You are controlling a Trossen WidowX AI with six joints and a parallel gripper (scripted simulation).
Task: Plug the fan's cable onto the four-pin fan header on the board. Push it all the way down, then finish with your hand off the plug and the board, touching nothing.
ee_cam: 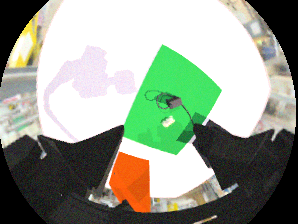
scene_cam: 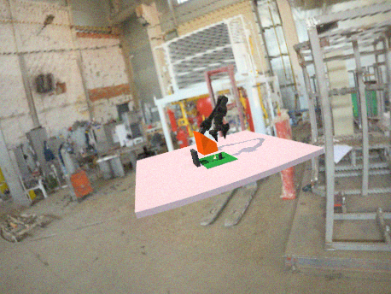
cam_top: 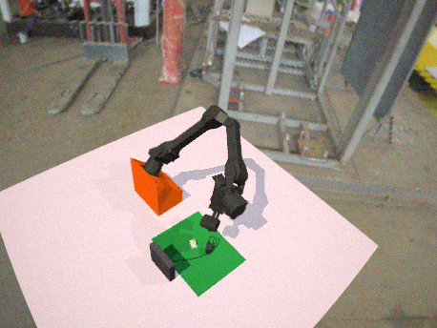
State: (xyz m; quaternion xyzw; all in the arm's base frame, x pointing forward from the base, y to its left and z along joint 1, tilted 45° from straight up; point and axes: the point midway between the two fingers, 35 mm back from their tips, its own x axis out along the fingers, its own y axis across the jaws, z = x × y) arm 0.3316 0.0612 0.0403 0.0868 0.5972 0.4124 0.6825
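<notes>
My gripper tip is 30 mm short of the dark plug, 40 mm to the left of it and 110 mm above it. Also, from my gripper tip: green board (70 mm to the right, 150 mm below); black fan (10 mm behind, 220 mm to the right, 80 mm below); four-pin fan header (30 mm behind, 70 mm to the right, 140 mm below).
</notes>
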